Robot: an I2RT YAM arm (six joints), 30 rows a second.
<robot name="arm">
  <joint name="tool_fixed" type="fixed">
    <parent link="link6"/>
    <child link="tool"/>
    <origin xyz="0 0 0" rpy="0 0 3.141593"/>
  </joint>
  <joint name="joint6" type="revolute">
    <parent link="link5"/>
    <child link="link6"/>
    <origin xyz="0 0.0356 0.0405" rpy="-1.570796 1.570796 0"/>
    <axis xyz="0 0 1"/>
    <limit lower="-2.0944" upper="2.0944"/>
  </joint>
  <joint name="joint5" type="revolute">
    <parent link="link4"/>
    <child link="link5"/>
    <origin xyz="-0.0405 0.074 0.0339" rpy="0 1.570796 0"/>
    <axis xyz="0 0 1"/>
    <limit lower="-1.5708" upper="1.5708"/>
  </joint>
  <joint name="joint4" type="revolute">
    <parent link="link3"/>
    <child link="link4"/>
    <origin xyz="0.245 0.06 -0.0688" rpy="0 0 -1.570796"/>
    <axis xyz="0 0 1"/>
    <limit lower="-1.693" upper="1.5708"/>
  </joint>
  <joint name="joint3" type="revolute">
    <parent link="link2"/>
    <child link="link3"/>
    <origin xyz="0.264 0 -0.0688" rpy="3.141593 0 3.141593"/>
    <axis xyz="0 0 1"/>
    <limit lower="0" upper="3.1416"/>
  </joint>
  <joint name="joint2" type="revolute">
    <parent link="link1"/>
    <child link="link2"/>
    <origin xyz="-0.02 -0.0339 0.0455" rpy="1.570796 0 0"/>
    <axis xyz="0 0 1"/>
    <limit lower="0" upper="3.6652"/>
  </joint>
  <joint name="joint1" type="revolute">
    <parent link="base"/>
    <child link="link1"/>
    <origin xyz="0 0 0.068" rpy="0 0 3.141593"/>
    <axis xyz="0 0 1"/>
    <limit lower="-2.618" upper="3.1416"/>
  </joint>
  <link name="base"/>
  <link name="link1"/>
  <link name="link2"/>
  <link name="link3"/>
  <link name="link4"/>
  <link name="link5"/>
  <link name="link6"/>
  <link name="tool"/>
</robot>
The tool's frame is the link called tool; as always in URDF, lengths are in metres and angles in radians.
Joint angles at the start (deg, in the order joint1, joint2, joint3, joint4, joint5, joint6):
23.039 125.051 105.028 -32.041 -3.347 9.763
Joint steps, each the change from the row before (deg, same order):
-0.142 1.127 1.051 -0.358 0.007 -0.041
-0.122 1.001 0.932 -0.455 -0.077 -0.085
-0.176 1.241 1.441 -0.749 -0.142 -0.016
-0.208 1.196 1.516 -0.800 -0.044 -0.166
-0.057 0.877 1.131 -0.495 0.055 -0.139
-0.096 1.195 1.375 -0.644 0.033 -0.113
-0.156 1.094 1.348 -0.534 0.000 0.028
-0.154 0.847 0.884 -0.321 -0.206 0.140
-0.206 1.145 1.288 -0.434 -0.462 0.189
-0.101 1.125 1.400 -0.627 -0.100 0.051
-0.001 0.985 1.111 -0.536 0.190 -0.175
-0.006 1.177 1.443 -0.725 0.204 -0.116
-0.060 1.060 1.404 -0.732 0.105 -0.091
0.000 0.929 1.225 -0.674 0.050 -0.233
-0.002 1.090 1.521 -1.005 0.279 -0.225
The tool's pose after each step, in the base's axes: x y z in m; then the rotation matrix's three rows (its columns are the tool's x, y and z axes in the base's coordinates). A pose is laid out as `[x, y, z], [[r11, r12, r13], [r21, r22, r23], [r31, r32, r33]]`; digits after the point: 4 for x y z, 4 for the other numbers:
[0.4536, 0.1938, 0.2118], [[-0.7914, -0.2916, 0.5372], [-0.1513, 0.9450, 0.2901], [-0.5922, 0.1484, -0.7920]]
[0.4566, 0.1940, 0.2082], [[-0.7964, -0.2903, 0.5306], [-0.1531, 0.9455, 0.2874], [-0.5850, 0.1476, -0.7974]]
[0.4606, 0.1941, 0.2049], [[-0.8022, -0.2876, 0.5233], [-0.1532, 0.9462, 0.2851], [-0.5771, 0.1485, -0.8030]]
[0.4647, 0.1939, 0.2023], [[-0.8064, -0.2857, 0.5178], [-0.1549, 0.9470, 0.2813], [-0.5707, 0.1466, -0.8079]]
[0.4676, 0.1945, 0.2006], [[-0.8080, -0.2857, 0.5153], [-0.1573, 0.9474, 0.2786], [-0.5678, 0.1441, -0.8104]]
[0.4711, 0.1950, 0.1972], [[-0.8119, -0.2843, 0.5099], [-0.1595, 0.9482, 0.2747], [-0.5616, 0.1417, -0.8152]]
[0.4748, 0.1950, 0.1946], [[-0.8150, -0.2807, 0.5070], [-0.1578, 0.9493, 0.2718], [-0.5576, 0.1415, -0.8180]]
[0.4775, 0.1947, 0.1918], [[-0.8189, -0.2773, 0.5025], [-0.1545, 0.9497, 0.2722], [-0.5527, 0.1453, -0.8206]]
[0.4812, 0.1945, 0.1885], [[-0.8236, -0.2744, 0.4963], [-0.1498, 0.9493, 0.2762], [-0.5470, 0.1532, -0.8230]]
[0.4845, 0.1949, 0.1856], [[-0.8274, -0.2720, 0.4914], [-0.1488, 0.9498, 0.2751], [-0.5415, 0.1545, -0.8264]]
[0.4869, 0.1957, 0.1824], [[-0.8299, -0.2719, 0.4872], [-0.1530, 0.9507, 0.2699], [-0.5365, 0.1494, -0.8305]]
[0.4898, 0.1967, 0.1791], [[-0.8330, -0.2707, 0.4825], [-0.1563, 0.9517, 0.2641], [-0.5307, 0.1446, -0.8351]]
[0.4926, 0.1971, 0.1766], [[-0.8360, -0.2692, 0.4782], [-0.1581, 0.9526, 0.2599], [-0.5255, 0.1416, -0.8389]]
[0.4947, 0.1979, 0.1742], [[-0.8380, -0.2714, 0.4734], [-0.1632, 0.9525, 0.2570], [-0.5207, 0.1381, -0.8425]]
[0.4970, 0.1986, 0.1716], [[-0.8414, -0.2711, 0.4675], [-0.1687, 0.9536, 0.2494], [-0.5134, 0.1310, -0.8481]]

